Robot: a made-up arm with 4 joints.
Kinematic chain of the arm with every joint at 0, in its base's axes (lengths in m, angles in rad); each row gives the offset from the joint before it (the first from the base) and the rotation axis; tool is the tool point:
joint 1: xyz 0 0 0.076 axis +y
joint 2: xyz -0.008 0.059 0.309 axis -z
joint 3: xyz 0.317 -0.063 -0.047 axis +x
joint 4: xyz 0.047 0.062 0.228 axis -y
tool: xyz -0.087 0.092 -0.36
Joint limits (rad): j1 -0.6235..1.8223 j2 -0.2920..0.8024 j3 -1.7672..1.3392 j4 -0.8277..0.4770
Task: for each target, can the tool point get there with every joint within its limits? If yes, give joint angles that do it. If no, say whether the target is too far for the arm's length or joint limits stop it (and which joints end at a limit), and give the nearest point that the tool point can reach.
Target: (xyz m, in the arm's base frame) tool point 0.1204 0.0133 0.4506
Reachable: yes | joints -0.3101 0.6956 0.9295 -0.1881
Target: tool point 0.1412 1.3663 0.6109
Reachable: no: too far | nearest point 0.1505 0.3223 0.5258 | short by 1.047 m
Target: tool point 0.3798 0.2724 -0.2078
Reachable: yes | joints 1.3669 -0.1952 0.9951 0.3272
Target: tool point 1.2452 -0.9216 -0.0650
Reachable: no: too far | nearest point 0.5341 -0.1961 0.0155 | short by 1.019 m
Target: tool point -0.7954 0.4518 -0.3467
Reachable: no: joint limits stop it (at a limit: joint 1, joint 2, joint 4) | nearest point -0.0414 0.1816 -0.3544 | short by 0.801 m
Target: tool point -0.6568 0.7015 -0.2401
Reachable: no: joint limits stop it (at a limit: joint 1, joint 2, joint 4) | nearest point -0.0123 0.2357 -0.3450 | short by 0.802 m
